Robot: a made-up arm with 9 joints. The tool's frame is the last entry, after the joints.
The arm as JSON. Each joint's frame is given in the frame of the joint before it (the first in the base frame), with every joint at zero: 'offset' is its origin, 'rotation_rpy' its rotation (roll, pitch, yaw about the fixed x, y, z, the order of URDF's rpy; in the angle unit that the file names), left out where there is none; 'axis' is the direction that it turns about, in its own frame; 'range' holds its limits. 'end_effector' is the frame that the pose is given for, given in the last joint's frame.
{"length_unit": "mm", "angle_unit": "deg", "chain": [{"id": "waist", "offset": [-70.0, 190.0, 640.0], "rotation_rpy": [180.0, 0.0, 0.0], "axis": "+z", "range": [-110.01, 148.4]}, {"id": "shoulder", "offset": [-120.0, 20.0, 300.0], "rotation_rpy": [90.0, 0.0, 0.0], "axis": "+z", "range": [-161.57, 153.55]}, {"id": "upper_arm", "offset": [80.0, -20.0, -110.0], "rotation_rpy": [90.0, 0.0, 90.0], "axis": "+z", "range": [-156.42, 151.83]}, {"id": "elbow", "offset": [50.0, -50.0, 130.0], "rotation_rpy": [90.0, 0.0, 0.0], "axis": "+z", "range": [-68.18, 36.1]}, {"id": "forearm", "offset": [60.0, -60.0, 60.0], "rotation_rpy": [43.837, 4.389, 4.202], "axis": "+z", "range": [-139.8, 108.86]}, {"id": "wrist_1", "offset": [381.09, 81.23, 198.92], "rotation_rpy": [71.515, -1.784, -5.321], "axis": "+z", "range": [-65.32, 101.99]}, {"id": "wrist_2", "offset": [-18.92, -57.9, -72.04], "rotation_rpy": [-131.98, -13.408, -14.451], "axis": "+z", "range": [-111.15, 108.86]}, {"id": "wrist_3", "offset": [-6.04, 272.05, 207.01], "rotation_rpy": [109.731, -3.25, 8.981], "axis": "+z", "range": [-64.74, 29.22]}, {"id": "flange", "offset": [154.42, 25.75, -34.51], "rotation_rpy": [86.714, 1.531, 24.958], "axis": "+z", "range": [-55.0, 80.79]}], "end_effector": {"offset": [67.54, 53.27, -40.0], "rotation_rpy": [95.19, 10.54, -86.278]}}
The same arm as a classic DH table. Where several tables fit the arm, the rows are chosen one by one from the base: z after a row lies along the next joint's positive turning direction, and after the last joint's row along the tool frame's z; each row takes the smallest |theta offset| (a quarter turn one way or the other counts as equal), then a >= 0, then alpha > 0; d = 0 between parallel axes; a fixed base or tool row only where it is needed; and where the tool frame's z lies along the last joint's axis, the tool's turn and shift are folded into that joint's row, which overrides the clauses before.
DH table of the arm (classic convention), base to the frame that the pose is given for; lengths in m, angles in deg. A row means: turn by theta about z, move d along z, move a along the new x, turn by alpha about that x. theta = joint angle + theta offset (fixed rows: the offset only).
base (fixed): a -0.2025  alpha 180  d 0  theta offset -69.78
waist: a -0.12  alpha 90  d -0.34  theta offset -69.78
shoulder: a 0.02  alpha -90  d -0.13  theta offset -90
upper_arm: a -0.05  alpha -90  d 0.21  theta offset 0
elbow: a -0.0502  alpha -44.01  d 0.0392  theta offset 8.76
forearm: a -0.3707  alpha -71.52  d 0.3375  theta offset -12.24
wrist_1: a -0.0086  alpha 130.59  d -0.2503  theta offset -24.35
wrist_2: a -0.042  alpha -109.7  d 0.0314  theta offset -7.63
wrist_3: a -0.1508  alpha -86.72  d -0.3225  theta offset 28.5
flange: a 0.0499  alpha -95.1  d -0.0041  theta offset -88.76
tool (fixed): a 0  alpha 0  d -0.0703  theta offset 169.42
Joint limits (deg, base to tool): -110.01..148.4 -161.57..153.55 -156.42..151.83 -68.18..36.1 -139.8..108.86 -65.32..101.99 -111.15..108.86 -64.74..29.22 -55..80.79

